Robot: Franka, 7 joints.
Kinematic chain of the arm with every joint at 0, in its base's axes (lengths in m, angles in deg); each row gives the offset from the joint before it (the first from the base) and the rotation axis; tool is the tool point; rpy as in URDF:
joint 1: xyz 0 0 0.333 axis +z
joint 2: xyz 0 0 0 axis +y
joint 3: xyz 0 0 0.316 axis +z
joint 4: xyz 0.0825 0 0 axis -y
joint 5: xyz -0.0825 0 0.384 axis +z
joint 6: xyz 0 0 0 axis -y
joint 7: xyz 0.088 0 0 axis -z
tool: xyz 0 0 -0.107 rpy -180 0 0
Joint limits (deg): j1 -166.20..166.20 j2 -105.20..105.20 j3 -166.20..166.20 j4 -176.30..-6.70 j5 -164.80..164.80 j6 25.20..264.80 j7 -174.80..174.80
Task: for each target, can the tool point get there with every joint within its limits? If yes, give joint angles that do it. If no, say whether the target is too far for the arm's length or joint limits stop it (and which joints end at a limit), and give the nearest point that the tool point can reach.
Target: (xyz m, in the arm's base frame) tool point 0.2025 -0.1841 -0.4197
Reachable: no: joint limits stop it (at a limit: joint 2) | nearest point 0.2032 -0.1847 -0.3607 | short by 0.059 m
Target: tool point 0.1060 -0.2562 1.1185
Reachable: yes | joints 71.89 -27.41 -53.76 -40.50 -18.61 191.33 32.80
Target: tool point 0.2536 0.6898 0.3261
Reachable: yes | joints 113.77 56.93 -64.03 -83.77 70.75 122.14 -53.94
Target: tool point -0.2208 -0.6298 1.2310
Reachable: no: too far | nearest point -0.1693 -0.4829 1.0216 | short by 0.261 m
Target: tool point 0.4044 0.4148 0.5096
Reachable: yes | joints -91.73 -18.03 140.90 -90.08 -40.13 73.08 91.25
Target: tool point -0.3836 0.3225 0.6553
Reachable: yes | joints -126.19 -6.54 -100.09 -115.82 -41.36 238.50 -19.06
